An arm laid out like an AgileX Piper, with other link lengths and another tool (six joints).
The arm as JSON. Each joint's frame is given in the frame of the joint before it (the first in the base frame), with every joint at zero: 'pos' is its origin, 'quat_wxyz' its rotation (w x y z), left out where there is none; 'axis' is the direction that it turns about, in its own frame. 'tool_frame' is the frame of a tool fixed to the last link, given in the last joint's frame.
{
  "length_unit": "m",
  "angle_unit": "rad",
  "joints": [
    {
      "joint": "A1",
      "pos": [
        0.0,
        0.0,
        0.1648
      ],
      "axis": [
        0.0,
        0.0,
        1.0
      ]
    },
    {
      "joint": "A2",
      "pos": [
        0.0,
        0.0,
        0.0
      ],
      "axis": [
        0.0,
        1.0,
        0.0
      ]
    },
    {
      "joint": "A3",
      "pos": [
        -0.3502,
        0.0,
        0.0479
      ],
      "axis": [
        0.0,
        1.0,
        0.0
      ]
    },
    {
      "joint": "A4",
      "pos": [
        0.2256,
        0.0,
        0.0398
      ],
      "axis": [
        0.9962,
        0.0,
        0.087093
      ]
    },
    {
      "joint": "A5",
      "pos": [
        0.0,
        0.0,
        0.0
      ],
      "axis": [
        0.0,
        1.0,
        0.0
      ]
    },
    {
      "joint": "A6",
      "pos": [
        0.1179,
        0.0,
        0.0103
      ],
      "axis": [
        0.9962,
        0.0,
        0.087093
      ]
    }
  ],
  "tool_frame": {
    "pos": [
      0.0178,
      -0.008,
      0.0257
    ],
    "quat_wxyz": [
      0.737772,
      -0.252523,
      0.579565,
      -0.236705
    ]
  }
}
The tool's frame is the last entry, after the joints.
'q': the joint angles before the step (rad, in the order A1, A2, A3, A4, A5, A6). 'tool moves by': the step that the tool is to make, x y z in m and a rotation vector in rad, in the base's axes. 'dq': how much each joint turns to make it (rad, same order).
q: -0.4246, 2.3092, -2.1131, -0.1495, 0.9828, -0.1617
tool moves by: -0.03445, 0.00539, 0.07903, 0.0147, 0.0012, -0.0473
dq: -0.0142, -0.1127, -0.1107, 0.0129, 0.2329, 0.0000
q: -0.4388, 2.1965, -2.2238, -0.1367, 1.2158, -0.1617
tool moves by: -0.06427, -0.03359, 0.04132, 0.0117, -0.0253, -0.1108
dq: -0.1187, -0.1406, 0.1019, 0.0259, 0.0213, -0.0080
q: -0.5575, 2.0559, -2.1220, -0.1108, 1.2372, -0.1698
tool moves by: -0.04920, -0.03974, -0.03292, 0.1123, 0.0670, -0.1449
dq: -0.1296, -0.0201, 0.1385, 0.0435, 0.0032, 0.0213
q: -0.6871, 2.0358, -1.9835, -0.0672, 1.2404, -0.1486
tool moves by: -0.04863, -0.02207, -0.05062, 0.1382, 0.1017, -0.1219
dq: -0.1068, 0.0000, 0.1740, 0.0293, -0.0051, 0.0146
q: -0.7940, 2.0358, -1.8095, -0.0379, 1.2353, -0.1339
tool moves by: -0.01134, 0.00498, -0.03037, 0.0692, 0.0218, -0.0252
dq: -0.0182, 0.0010, 0.1170, 0.0325, -0.0531, 0.0017
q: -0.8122, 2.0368, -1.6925, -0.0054, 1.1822, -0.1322
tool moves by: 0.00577, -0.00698, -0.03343, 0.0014, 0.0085, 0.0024
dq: 0.0000, 0.0522, 0.0477, -0.0057, -0.0931, 0.0000
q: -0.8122, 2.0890, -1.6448, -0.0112, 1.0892, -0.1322
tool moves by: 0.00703, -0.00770, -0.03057, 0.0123, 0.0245, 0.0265
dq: 0.0000, 0.0670, -0.0003, -0.0075, -0.0412, -0.0232
